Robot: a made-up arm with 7 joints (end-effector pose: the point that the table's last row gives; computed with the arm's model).
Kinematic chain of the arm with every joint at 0, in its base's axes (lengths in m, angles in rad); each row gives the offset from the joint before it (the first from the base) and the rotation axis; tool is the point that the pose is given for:
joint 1: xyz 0 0 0.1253 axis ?
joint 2: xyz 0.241 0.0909 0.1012 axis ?
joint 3: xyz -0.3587 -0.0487 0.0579 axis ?
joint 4: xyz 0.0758 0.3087 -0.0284 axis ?
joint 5: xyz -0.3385 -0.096 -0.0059 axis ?
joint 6: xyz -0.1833 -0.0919 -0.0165 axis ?
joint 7: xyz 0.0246 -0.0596 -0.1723 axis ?
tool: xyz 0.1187 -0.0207 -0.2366
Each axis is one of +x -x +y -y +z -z.
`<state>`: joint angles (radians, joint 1 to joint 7).
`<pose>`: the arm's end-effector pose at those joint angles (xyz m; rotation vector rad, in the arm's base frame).
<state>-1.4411 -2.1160 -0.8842 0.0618 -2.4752 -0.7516 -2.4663</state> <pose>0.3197 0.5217 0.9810 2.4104 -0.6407 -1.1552</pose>
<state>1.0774 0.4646 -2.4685 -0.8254 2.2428 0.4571 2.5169</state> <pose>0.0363 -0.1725 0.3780 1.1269 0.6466 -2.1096</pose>
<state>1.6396 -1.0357 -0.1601 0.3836 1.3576 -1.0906 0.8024</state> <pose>0.0502 0.5968 -0.1243 -0.2373 -0.8189 -0.8376</pose>
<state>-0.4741 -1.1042 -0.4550 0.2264 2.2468 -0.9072 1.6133</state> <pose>0.0817 0.7065 0.2706 -1.0857 2.1907 -0.5055</pose>
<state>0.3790 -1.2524 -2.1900 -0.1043 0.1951 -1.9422 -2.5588</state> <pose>0.1054 0.9089 0.3567 2.1568 1.1587 -0.5118</pose>
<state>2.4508 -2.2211 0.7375 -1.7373 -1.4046 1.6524 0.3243</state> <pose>0.0440 0.3099 0.4188 2.4585 -1.7034 0.5382</pose>
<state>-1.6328 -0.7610 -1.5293 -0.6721 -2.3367 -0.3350 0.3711</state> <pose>-0.2552 0.4563 0.2799 -2.4941 0.6528 -0.6840</pose>
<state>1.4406 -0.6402 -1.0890 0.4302 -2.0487 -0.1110 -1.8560</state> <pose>-0.0911 0.8325 0.0922 0.4844 0.4988 -1.1268</pose>
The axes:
joint 1: +y
joint 2: +z
joint 3: +x
joint 4: -z
joint 5: +x
joint 6: +y
joint 7: +x

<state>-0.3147 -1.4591 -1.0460 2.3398 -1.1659 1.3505 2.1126</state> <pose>0.6660 0.1785 -0.3643 0.5995 1.3901 0.7833</pose>
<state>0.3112 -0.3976 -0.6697 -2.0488 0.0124 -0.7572 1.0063</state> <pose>0.0674 0.1097 0.0187 1.3697 1.1138 1.1965</pose>
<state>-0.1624 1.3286 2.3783 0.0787 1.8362 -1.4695 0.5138</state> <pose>0.1645 -0.3335 0.5000 1.0537 1.3743 -2.5101</pose>
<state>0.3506 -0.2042 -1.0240 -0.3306 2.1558 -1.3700 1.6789</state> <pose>-0.2128 0.1361 0.3703 2.0385 -1.4694 -0.2220</pose>
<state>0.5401 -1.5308 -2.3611 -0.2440 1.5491 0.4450 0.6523</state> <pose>-0.2697 0.9689 0.1316 -0.2489 0.9075 -2.0223</pose>
